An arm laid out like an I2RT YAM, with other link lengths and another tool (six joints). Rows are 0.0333 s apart.
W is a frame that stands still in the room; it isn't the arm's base.
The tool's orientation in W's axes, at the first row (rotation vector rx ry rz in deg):
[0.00, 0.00, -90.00]
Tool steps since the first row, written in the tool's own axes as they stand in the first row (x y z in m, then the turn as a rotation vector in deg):
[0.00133, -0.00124, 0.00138, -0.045, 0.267, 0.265]
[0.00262, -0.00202, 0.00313, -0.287, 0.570, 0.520]
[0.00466, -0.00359, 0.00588, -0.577, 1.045, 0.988]
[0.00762, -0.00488, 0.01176, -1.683, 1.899, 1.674]
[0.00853, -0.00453, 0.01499, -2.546, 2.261, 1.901]
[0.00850, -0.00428, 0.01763, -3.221, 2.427, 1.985]
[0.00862, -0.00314, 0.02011, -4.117, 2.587, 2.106]
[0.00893, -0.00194, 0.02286, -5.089, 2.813, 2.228]
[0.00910, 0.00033, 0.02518, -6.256, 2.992, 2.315]
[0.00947, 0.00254, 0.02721, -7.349, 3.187, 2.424]
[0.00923, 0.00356, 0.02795, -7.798, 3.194, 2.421]
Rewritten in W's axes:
[-0.00124, -0.00133, 0.00138, 0.267, 0.045, 0.265]
[-0.00202, -0.00262, 0.00313, 0.570, 0.287, 0.520]
[-0.00359, -0.00466, 0.00588, 1.045, 0.577, 0.988]
[-0.00488, -0.00762, 0.01176, 1.899, 1.683, 1.674]
[-0.00453, -0.00853, 0.01499, 2.261, 2.546, 1.901]
[-0.00428, -0.00850, 0.01763, 2.427, 3.221, 1.985]
[-0.00314, -0.00862, 0.02011, 2.587, 4.117, 2.106]
[-0.00194, -0.00893, 0.02286, 2.813, 5.089, 2.228]
[0.00033, -0.00910, 0.02518, 2.992, 6.256, 2.315]
[0.00254, -0.00947, 0.02721, 3.187, 7.349, 2.424]
[0.00356, -0.00923, 0.02795, 3.194, 7.798, 2.421]

